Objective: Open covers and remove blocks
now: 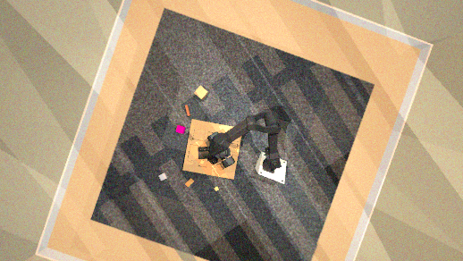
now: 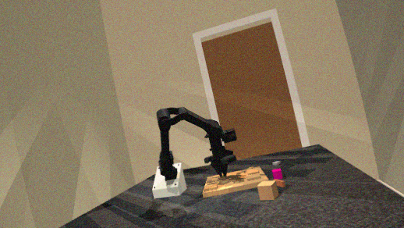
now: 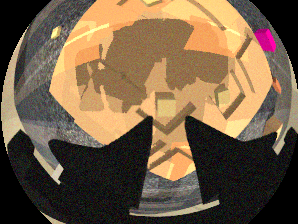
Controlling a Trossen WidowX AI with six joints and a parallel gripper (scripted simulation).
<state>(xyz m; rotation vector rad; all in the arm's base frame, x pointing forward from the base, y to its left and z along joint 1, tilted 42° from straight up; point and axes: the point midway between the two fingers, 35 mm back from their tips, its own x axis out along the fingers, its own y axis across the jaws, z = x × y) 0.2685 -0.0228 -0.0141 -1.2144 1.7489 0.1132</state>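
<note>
The tan wooden puzzle board lies 50 mm ahead of my gripper tip, 10 mm to the left of it and 30 mm below it. From my gripper tip the other things lie so: tan cube: 210 mm ahead, 250 mm to the right, 20 mm below; then magenta block: 250 mm ahead, 20 mm to the right, 30 mm below; then orange block: 250 mm ahead, 130 mm to the right, 40 mm below.
</note>
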